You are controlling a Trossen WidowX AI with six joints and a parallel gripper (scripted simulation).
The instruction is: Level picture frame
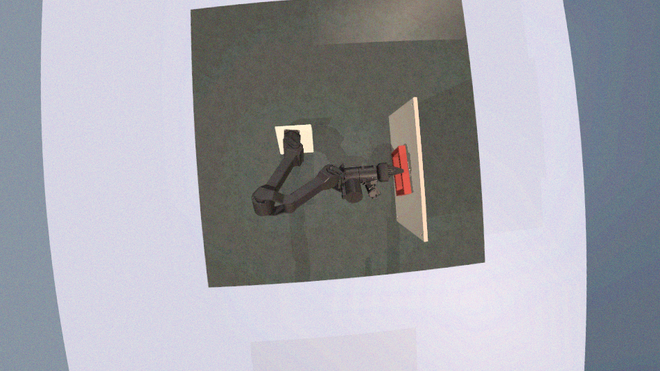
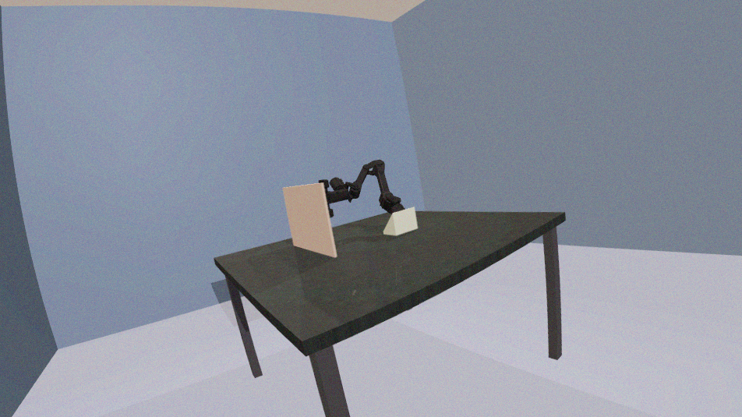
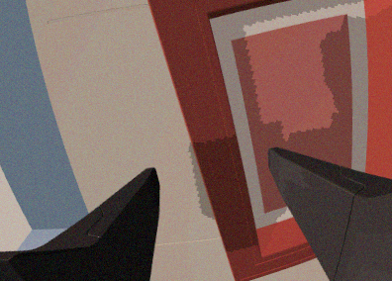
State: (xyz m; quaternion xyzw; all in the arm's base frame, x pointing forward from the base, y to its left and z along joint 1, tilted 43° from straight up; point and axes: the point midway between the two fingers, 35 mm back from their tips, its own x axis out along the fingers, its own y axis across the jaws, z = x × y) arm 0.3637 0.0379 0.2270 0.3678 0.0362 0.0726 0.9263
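My gripper tip is 2 cm short of the picture frame and 6 cm above it. Also, from my gripper tip: beige wall panel: 3 cm ahead, 1 cm to the left, 7 cm below.
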